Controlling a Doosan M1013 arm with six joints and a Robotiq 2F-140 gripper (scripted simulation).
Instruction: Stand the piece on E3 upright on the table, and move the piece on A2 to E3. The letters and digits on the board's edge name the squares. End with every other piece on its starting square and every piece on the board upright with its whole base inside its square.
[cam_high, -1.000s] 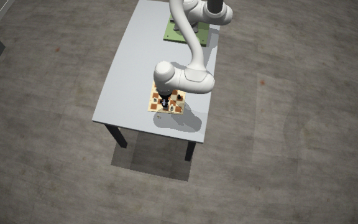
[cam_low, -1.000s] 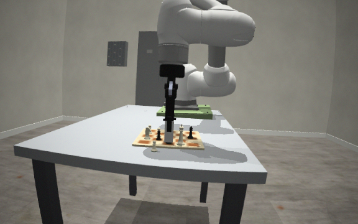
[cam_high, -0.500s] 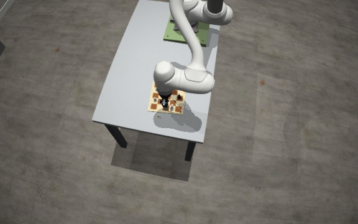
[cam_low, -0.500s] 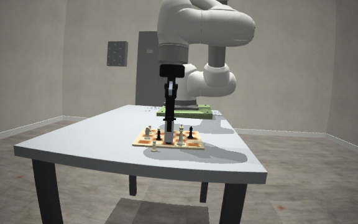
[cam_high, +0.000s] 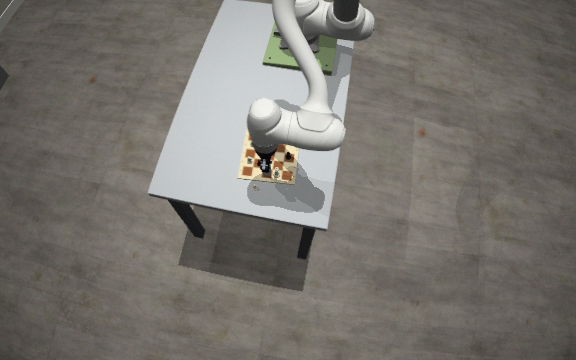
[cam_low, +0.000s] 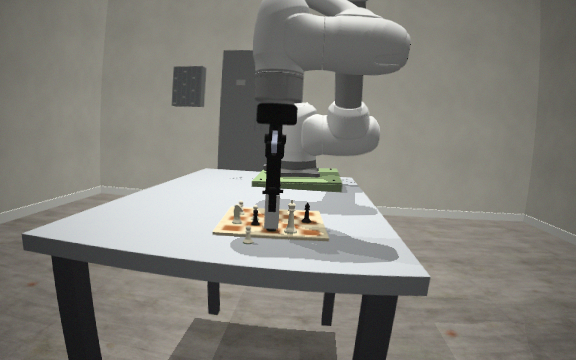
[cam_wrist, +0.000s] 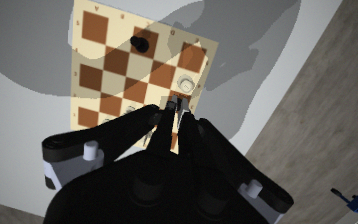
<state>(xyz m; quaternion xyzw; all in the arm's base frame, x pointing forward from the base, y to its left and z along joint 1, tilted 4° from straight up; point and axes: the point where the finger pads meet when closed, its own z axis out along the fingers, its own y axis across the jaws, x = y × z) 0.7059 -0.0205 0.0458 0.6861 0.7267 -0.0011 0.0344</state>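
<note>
The chessboard lies 80 mm behind my hand and 40 mm below it.
</note>
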